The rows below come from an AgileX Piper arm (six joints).
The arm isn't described. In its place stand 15 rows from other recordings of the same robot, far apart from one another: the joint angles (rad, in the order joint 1, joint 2, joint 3, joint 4, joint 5, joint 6), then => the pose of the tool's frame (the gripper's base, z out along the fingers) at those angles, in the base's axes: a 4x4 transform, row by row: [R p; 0 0 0 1], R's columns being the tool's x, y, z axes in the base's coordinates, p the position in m.
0.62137 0.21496 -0.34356 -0.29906 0.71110 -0.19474 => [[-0.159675, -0.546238, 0.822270, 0.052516], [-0.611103, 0.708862, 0.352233, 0.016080], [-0.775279, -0.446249, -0.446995, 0.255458], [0, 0, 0, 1]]
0.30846 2.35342 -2.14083 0.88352 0.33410 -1.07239 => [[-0.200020, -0.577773, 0.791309, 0.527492], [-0.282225, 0.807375, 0.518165, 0.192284], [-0.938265, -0.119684, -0.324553, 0.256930], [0, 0, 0, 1]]
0.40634 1.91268 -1.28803 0.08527 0.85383 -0.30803 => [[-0.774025, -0.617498, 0.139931, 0.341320], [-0.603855, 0.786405, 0.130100, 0.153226], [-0.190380, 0.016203, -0.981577, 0.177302], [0, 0, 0, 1]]
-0.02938 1.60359 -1.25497 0.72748 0.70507 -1.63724 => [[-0.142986, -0.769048, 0.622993, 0.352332], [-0.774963, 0.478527, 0.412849, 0.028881], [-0.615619, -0.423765, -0.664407, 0.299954], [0, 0, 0, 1]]
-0.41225 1.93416 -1.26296 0.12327 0.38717 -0.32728 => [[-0.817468, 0.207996, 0.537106, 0.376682], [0.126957, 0.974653, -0.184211, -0.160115], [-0.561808, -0.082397, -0.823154, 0.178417], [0, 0, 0, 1]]
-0.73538 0.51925 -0.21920 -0.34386 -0.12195 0.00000 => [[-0.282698, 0.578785, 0.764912, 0.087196], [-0.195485, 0.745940, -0.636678, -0.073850], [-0.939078, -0.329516, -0.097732, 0.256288], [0, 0, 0, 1]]
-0.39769 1.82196 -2.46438 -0.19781 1.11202 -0.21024 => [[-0.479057, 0.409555, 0.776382, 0.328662], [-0.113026, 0.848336, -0.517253, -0.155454], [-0.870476, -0.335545, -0.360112, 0.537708], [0, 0, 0, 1]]
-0.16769 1.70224 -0.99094 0.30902 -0.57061 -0.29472 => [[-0.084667, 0.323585, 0.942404, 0.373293], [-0.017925, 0.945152, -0.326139, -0.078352], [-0.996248, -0.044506, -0.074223, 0.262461], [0, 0, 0, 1]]
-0.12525 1.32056 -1.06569 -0.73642 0.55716 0.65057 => [[-0.562434, 0.404629, 0.721071, 0.282291], [0.065862, 0.891231, -0.448742, -0.068117], [-0.824215, -0.204896, -0.527909, 0.337959], [0, 0, 0, 1]]
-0.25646 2.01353 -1.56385 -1.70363 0.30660 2.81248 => [[0.323438, 0.505219, 0.800089, 0.457916], [0.795416, 0.312830, -0.519086, -0.148226], [-0.512544, 0.804296, -0.300678, 0.265910], [0, 0, 0, 1]]
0.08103 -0.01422 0.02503 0.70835 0.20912 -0.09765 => [[-0.189538, -0.130057, 0.973222, 0.054095], [0.545784, 0.809996, 0.214538, 0.016724], [-0.816208, 0.571832, -0.082542, 0.191143], [0, 0, 0, 1]]
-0.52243 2.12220 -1.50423 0.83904 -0.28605 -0.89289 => [[-0.334626, 0.636435, 0.694964, 0.417008], [0.108688, 0.758623, -0.642400, -0.262154], [-0.936062, -0.139430, -0.323028, 0.205952], [0, 0, 0, 1]]
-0.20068 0.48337 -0.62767 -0.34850 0.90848 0.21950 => [[-0.590593, 0.402383, 0.699491, 0.070431], [0.119825, 0.900931, -0.417091, -0.039334], [-0.798023, -0.162515, -0.580300, 0.314566], [0, 0, 0, 1]]
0.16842 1.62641 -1.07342 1.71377 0.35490 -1.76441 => [[-0.376059, -0.483899, 0.790203, 0.355996], [-0.103248, 0.869375, 0.483246, 0.092279], [-0.920826, 0.100142, -0.376898, 0.275545], [0, 0, 0, 1]]
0.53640 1.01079 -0.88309 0.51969 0.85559 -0.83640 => [[-0.242911, -0.905168, 0.348806, 0.147044], [-0.640028, 0.419754, 0.643562, 0.127117], [-0.728944, -0.066917, -0.681295, 0.332595], [0, 0, 0, 1]]
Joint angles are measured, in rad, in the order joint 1, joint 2, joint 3, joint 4, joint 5, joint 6. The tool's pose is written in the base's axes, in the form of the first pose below.
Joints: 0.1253, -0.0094, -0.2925, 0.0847, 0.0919, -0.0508
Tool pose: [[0.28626, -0.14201, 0.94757, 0.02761], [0.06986, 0.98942, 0.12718, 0.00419], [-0.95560, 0.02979, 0.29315, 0.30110], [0, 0, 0, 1]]
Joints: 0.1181, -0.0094, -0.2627, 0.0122, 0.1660, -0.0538
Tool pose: [[0.19561, -0.11172, 0.97430, 0.03330], [-0.01884, 0.99288, 0.11763, 0.00414], [-0.98050, -0.04136, 0.19211, 0.28519], [0, 0, 0, 1]]
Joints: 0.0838, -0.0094, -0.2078, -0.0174, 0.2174, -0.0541
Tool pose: [[0.09208, -0.07362, 0.99303, 0.04042], [-0.06355, 0.99480, 0.07964, 0.00305], [-0.99372, -0.07044, 0.08693, 0.26300], [0, 0, 0, 1]]
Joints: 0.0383, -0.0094, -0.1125, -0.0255, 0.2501, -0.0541
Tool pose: [[-0.03823, -0.03511, 0.99865, 0.04888], [-0.08025, 0.99626, 0.03195, 0.00130], [-0.99604, -0.07892, -0.04091, 0.22879], [0, 0, 0, 1]]
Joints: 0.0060, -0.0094, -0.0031, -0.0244, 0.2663, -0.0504
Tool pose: [[-0.16532, -0.01191, 0.98617, 0.05431], [-0.07486, 0.99719, -0.00050, -0.00026], [-0.98339, -0.07391, -0.16575, 0.19071], [0, 0, 0, 1]]
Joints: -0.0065, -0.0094, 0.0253, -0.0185, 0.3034, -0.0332
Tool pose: [[-0.23027, 0.00017, 0.97313, 0.05435], [-0.04934, 0.99871, -0.01185, -0.00086], [-0.97187, -0.05074, -0.22997, 0.17783], [0, 0, 0, 1]]
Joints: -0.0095, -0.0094, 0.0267, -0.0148, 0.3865, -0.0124
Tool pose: [[-0.31156, 0.00667, 0.95020, 0.05232], [-0.02315, 0.99963, -0.01461, -0.00100], [-0.94994, -0.02654, -0.31129, 0.17008], [0, 0, 0, 1]]
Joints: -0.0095, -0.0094, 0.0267, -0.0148, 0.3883, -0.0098
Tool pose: [[-0.31326, 0.00746, 0.94964, 0.05227], [-0.02052, 0.99968, -0.01463, -0.00101], [-0.94945, -0.02407, -0.31300, 0.16992], [0, 0, 0, 1]]
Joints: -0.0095, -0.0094, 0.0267, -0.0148, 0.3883, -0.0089
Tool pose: [[-0.31325, 0.00774, 0.94964, 0.05227], [-0.01962, 0.99970, -0.01463, -0.00101], [-0.94947, -0.02321, -0.31300, 0.16992], [0, 0, 0, 1]]
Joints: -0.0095, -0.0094, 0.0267, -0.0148, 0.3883, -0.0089
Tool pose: [[-0.31325, 0.00774, 0.94964, 0.05227], [-0.01962, 0.99970, -0.01463, -0.00101], [-0.94947, -0.02321, -0.31300, 0.16992], [0, 0, 0, 1]]
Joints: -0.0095, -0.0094, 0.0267, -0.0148, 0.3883, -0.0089
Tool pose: [[-0.31325, 0.00774, 0.94964, 0.05227], [-0.01962, 0.99970, -0.01463, -0.00101], [-0.94947, -0.02321, -0.31300, 0.16992], [0, 0, 0, 1]]
